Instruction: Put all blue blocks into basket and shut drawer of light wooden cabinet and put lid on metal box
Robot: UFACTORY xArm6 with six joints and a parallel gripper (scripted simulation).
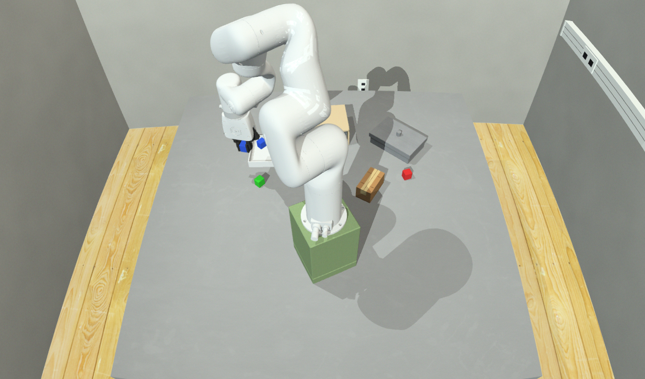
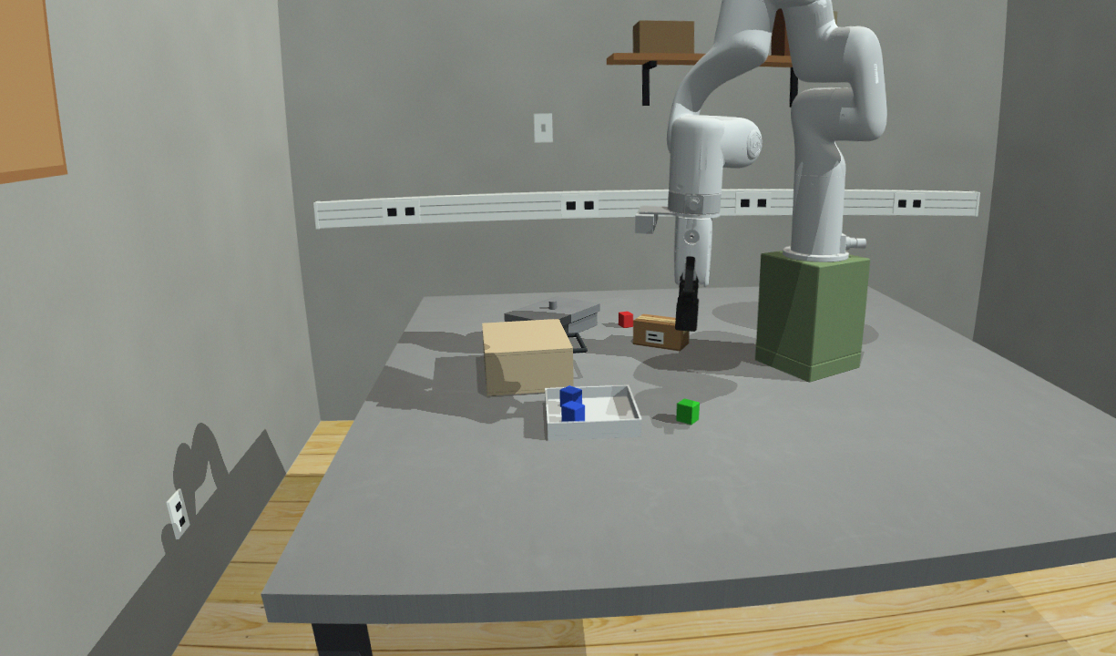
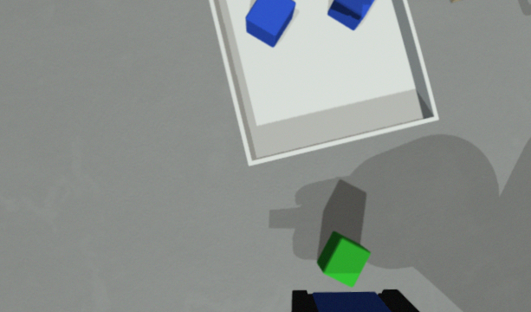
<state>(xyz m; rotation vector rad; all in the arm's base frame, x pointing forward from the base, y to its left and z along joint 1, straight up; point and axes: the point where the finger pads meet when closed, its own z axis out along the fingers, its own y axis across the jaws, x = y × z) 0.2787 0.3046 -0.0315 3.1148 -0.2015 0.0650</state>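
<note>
Now: the white basket 18 cm below my hand, 15 cm ahead of it and 3 cm to the right of it. The rest, counted from my hand: light wooden cabinet (27 cm ahead, 23 cm to the right, 15 cm below); then brown cardboard box (43 cm to the right, 15 cm below, 1 cm ahead); then red block (56 cm to the right, 17 cm below, 8 cm ahead).
</note>
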